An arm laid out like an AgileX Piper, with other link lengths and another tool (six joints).
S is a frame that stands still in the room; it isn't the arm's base.
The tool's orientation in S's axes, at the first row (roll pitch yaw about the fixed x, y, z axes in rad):
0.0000, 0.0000, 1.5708
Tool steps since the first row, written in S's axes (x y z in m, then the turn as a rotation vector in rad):
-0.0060, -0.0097, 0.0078, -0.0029, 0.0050, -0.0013
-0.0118, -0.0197, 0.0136, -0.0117, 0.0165, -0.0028
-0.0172, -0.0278, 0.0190, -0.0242, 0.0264, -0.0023
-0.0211, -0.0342, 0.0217, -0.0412, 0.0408, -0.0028
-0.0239, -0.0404, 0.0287, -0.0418, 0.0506, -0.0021
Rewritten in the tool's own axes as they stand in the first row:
-0.0097, 0.0060, 0.0078, 0.0050, 0.0029, -0.0013
-0.0197, 0.0118, 0.0136, 0.0165, 0.0117, -0.0028
-0.0278, 0.0172, 0.0190, 0.0264, 0.0242, -0.0023
-0.0342, 0.0211, 0.0217, 0.0408, 0.0412, -0.0028
-0.0404, 0.0239, 0.0287, 0.0506, 0.0418, -0.0021

